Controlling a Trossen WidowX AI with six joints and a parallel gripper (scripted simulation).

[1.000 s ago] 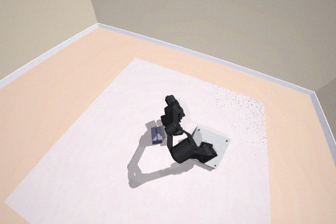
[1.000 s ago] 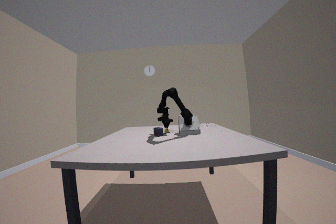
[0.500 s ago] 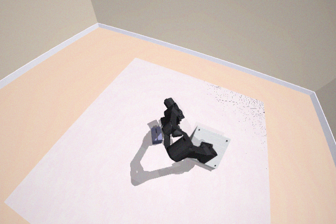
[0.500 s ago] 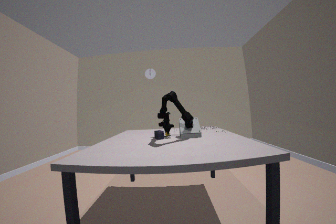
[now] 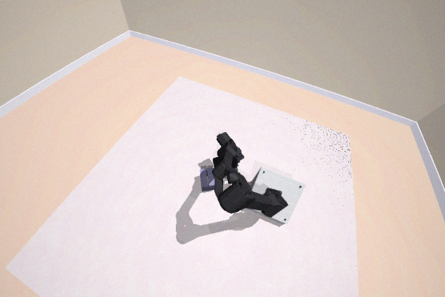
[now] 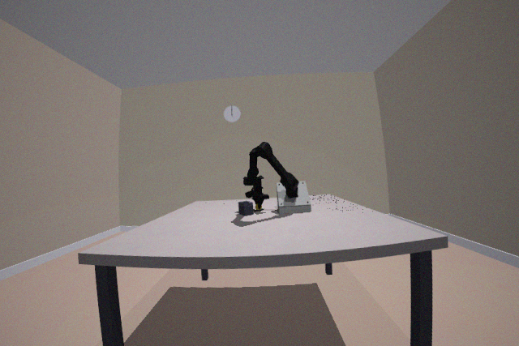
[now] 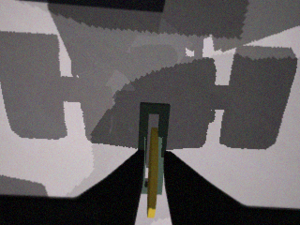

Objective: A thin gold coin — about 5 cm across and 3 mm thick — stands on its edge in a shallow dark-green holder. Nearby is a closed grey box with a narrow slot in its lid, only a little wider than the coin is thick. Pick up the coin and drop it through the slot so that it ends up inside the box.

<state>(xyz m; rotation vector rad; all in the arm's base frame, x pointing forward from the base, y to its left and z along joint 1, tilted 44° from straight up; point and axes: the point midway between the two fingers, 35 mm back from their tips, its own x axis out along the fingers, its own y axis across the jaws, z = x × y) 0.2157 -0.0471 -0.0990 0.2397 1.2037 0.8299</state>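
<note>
My gripper tip is now 1 cm below the thin gold coin.
</note>
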